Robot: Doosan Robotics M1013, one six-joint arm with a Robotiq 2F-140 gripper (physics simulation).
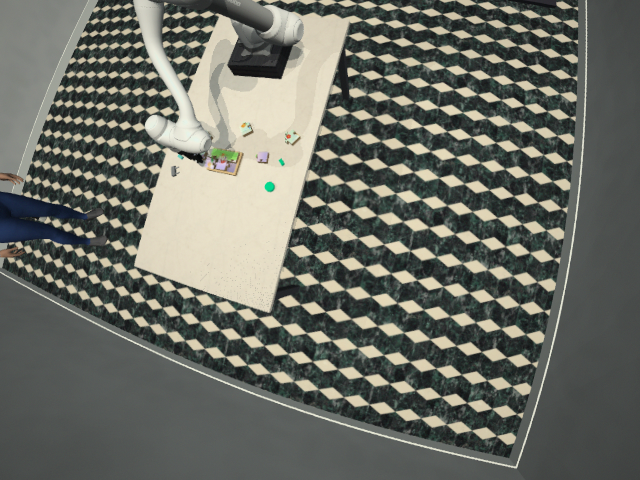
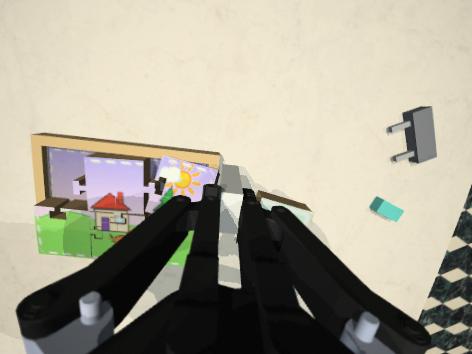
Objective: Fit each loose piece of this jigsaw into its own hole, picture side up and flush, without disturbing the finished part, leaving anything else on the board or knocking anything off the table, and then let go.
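The jigsaw board (image 1: 222, 171) (image 2: 114, 144) has a tan frame and lies on the table's left side. The house piece (image 2: 112, 178) and the green grass pieces sit in it, and a hole (image 2: 60, 171) at its upper left is open. The sun piece (image 2: 182, 178) lies tilted at the board's right end, its corner riding on the frame. My gripper (image 2: 228, 180) (image 1: 198, 153) hangs just right of that piece with its fingers close together and nothing between them. Another loose piece (image 2: 291, 207) lies on the table, partly hidden under my fingers. Three more loose pieces (image 1: 246, 128) (image 1: 291, 136) (image 1: 263, 156) lie right of the board.
A grey bracket (image 2: 417, 133) (image 1: 175, 170) and a teal block (image 2: 385, 208) lie near the table's edge beside the board. A green disc (image 1: 269, 187) and a small green block (image 1: 281, 161) lie to the right. The arm's base (image 1: 256, 59) stands at the far end. A person (image 1: 30, 222) stands left.
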